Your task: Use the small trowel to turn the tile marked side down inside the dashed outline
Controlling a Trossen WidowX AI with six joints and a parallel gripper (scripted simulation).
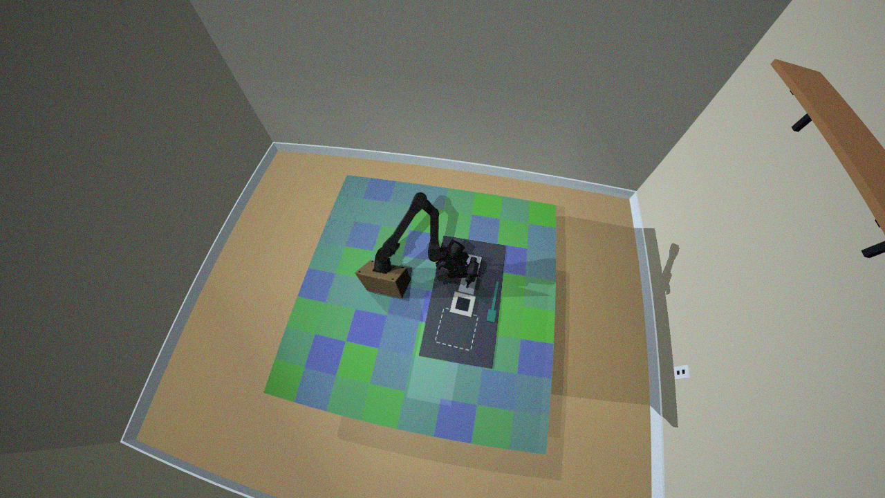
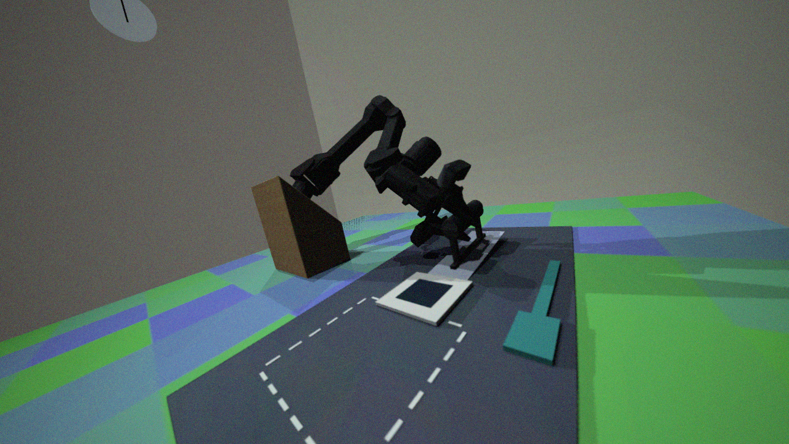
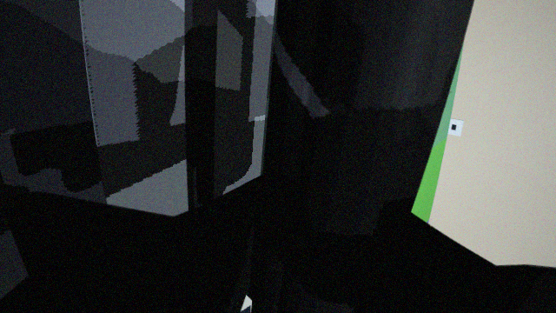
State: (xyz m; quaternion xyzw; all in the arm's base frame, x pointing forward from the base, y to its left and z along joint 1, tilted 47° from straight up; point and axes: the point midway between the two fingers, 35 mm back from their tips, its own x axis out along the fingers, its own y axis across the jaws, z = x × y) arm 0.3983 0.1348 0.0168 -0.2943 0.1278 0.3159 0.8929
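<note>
Right now the dark mat is 9 cm to the right of my gripper tip, 8 cm below it and 2 cm behind it. From my gripper tip the other things lie so: tile: 13 cm to the right, 5 cm below, 3 cm behind; teal trowel: 11 cm to the right, 11 cm ahead, 5 cm below.
</note>
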